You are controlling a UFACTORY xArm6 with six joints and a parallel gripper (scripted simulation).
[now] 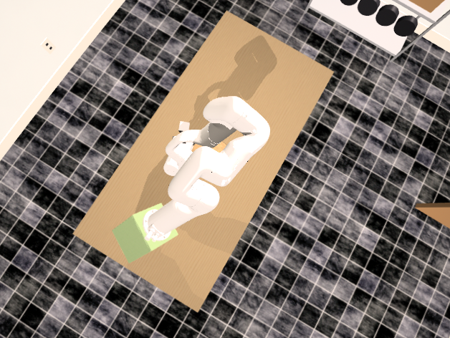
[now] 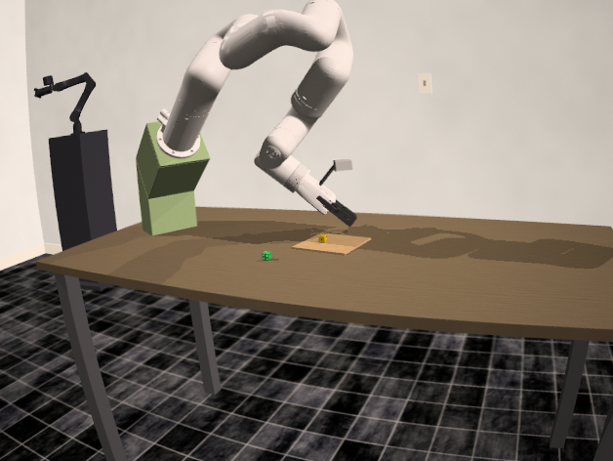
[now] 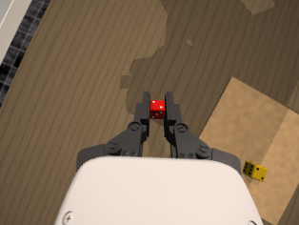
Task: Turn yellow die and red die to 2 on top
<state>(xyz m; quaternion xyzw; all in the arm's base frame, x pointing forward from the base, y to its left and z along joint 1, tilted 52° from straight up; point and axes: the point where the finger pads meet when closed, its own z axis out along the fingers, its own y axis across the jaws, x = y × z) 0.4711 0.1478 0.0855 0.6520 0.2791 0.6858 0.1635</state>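
The red die lies 10 mm below my hand and 10 mm ahead of it. Round my hand: green die (270 mm to the right, 130 mm behind, 30 mm below); tan mat (130 mm to the right, 40 mm below, 10 mm behind); yellow die (130 mm to the right, 40 mm behind, 30 mm below).
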